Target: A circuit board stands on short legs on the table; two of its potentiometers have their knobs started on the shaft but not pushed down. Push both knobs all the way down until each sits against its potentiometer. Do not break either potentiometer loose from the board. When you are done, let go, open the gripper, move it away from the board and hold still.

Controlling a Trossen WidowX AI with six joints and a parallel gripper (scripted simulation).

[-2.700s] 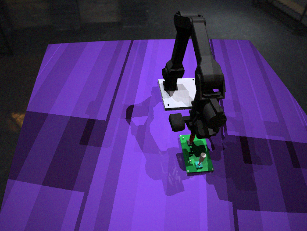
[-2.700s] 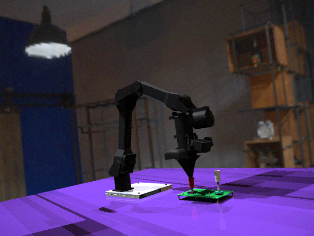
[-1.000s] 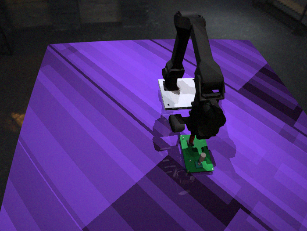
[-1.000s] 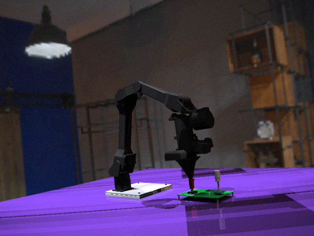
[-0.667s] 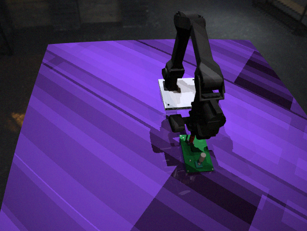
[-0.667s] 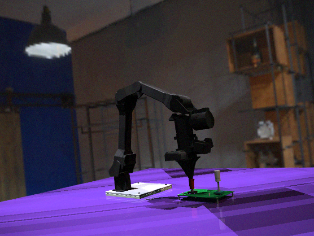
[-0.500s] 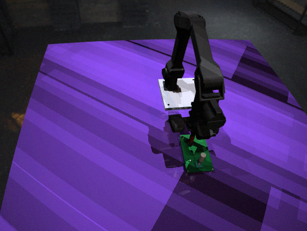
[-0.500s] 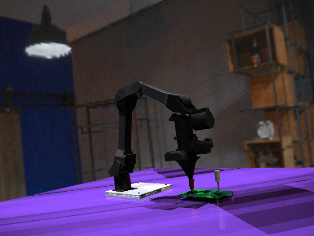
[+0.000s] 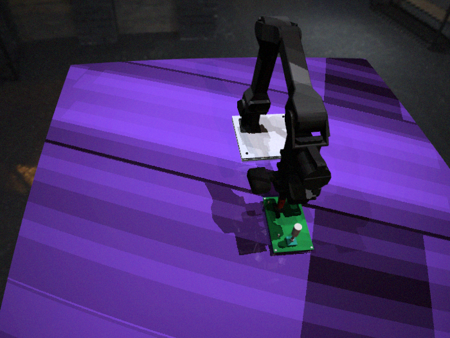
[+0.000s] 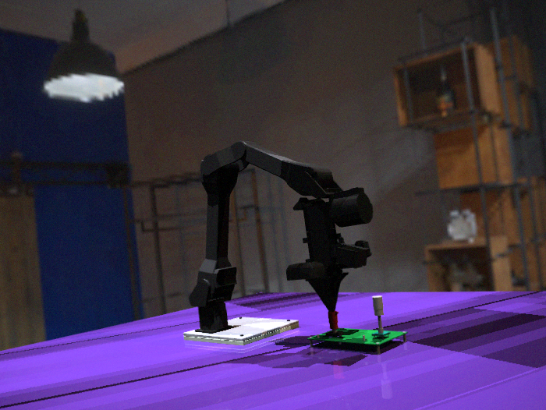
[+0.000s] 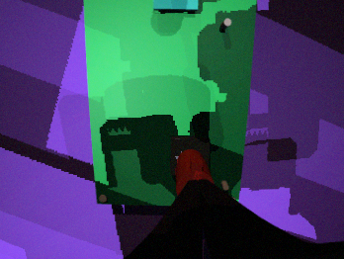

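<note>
The red knob is 10 mm below my gripper tip. From my gripper tip the other things lie so: tan knob (100 mm ahead, 10 mm to the left, 10 mm above).
</note>
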